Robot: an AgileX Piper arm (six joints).
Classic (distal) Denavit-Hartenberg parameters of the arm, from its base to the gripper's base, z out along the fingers. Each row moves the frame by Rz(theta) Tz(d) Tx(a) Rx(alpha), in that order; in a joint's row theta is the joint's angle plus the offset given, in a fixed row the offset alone. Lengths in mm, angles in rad.
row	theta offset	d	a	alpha
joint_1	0	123	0	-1.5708
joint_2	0.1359	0	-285	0
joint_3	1.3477	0	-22	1.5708
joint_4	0	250.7	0	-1.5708
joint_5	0	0	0	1.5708
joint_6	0	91	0	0
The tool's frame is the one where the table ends.
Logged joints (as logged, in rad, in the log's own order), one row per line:
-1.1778 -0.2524 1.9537 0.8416 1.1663 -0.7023
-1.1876 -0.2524 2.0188 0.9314 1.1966 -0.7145
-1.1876 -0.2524 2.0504 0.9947 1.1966 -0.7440
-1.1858 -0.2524 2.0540 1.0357 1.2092 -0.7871
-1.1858 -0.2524 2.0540 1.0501 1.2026 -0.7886
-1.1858 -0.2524 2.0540 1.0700 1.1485 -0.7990
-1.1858 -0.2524 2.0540 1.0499 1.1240 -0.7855
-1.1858 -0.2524 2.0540 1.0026 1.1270 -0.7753
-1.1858 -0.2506 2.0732 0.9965 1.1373 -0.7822
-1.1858 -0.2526 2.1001 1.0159 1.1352 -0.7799
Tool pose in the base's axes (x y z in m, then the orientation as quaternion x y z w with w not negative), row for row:
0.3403 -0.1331 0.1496 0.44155 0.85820 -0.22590 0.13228
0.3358 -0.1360 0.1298 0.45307 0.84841 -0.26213 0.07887
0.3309 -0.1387 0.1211 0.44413 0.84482 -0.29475 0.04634
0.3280 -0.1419 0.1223 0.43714 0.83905 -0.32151 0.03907
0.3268 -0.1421 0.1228 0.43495 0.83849 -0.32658 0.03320
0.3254 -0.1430 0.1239 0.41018 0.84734 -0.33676 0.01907
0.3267 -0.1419 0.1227 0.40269 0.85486 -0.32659 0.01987
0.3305 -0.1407 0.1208 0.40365 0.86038 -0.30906 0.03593
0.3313 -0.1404 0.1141 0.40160 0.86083 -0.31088 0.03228
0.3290 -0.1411 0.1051 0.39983 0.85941 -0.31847 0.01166
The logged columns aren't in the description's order. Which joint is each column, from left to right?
Columns, left to right: joint_3, joint_1, joint_2, joint_5, joint_6, joint_4.
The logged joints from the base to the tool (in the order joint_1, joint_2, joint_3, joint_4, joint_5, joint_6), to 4 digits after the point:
-0.2524 1.9537 -1.1778 -0.7023 0.8416 1.1663
-0.2524 2.0188 -1.1876 -0.7145 0.9314 1.1966
-0.2524 2.0504 -1.1876 -0.7440 0.9947 1.1966
-0.2524 2.0540 -1.1858 -0.7871 1.0357 1.2092
-0.2524 2.0540 -1.1858 -0.7886 1.0501 1.2026
-0.2524 2.0540 -1.1858 -0.7990 1.0700 1.1485
-0.2524 2.0540 -1.1858 -0.7855 1.0499 1.1240
-0.2524 2.0540 -1.1858 -0.7753 1.0026 1.1270
-0.2506 2.0732 -1.1858 -0.7822 0.9965 1.1373
-0.2526 2.1001 -1.1858 -0.7799 1.0159 1.1352

